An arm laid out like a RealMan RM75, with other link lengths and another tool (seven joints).
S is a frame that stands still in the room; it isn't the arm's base.
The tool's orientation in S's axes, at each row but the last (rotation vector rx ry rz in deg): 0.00, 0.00, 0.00; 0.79, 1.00, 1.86; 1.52, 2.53, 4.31; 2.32, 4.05, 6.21; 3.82, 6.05, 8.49; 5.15, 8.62, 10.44; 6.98, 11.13, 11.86; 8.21, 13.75, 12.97; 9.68, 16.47, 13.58
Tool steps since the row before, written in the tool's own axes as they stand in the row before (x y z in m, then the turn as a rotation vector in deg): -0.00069, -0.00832, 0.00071, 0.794, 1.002, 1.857; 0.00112, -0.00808, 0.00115, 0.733, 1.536, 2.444; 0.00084, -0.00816, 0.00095, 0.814, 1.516, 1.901; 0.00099, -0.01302, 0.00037, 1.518, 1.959, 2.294; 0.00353, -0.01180, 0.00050, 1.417, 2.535, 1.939; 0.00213, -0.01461, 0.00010, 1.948, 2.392, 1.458; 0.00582, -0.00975, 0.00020, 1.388, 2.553, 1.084; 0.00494, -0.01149, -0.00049, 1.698, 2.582, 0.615; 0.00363, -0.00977, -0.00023, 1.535, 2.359, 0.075
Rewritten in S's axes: -0.00069, -0.00832, 0.00071, 0.794, 1.002, 1.857; 0.00140, -0.00805, 0.00102, 0.726, 1.526, 2.452; 0.00149, -0.00809, 0.00068, 0.784, 1.526, 1.906; 0.00240, -0.01284, -0.00027, 1.463, 2.028, 2.269; 0.00522, -0.01114, -0.00073, 1.242, 2.602, 1.970; 0.00462, -0.01392, -0.00170, 1.708, 2.597, 1.407; 0.00750, -0.00824, -0.00221, 1.063, 2.671, 1.165; 0.00690, -0.00985, -0.00347, 1.233, 2.826, 0.651; 0.00533, -0.00841, -0.00309, 0.965, 2.641, 0.139
